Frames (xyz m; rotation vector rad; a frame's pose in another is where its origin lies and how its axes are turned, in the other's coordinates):
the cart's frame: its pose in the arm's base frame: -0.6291 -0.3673 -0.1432 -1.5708 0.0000 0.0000
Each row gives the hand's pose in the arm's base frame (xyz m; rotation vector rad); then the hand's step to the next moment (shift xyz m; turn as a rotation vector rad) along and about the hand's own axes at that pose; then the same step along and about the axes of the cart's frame.
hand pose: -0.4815 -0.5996 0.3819 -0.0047 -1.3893 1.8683
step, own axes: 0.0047 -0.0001 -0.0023 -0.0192 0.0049 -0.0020
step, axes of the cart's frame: -0.0022 -0.0012 0.0046 0.0112 0.0130 -0.0100
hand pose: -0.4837 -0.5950 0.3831 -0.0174 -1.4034 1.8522
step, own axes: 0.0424 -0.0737 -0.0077 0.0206 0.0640 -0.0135
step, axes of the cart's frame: 0.0168 -0.0754 0.0363 -0.0447 0.0486 0.0185
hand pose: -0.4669 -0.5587 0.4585 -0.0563 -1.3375 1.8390
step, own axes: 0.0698 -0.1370 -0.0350 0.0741 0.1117 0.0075
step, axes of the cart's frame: 0.0529 -0.1238 0.0821 -0.1177 0.0556 0.0330
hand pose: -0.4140 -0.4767 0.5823 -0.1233 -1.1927 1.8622
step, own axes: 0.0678 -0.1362 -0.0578 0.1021 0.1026 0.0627
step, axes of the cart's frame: 0.0739 -0.0982 0.1067 -0.1566 0.0093 0.0169
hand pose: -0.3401 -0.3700 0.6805 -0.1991 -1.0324 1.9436
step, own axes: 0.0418 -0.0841 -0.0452 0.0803 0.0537 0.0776
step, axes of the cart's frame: 0.0520 -0.0428 0.0796 -0.1201 -0.0304 0.0035
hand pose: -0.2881 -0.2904 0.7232 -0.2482 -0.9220 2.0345
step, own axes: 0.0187 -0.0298 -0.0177 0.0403 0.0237 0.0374
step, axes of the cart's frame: 0.0160 -0.0110 0.0342 -0.0575 -0.0164 0.0037
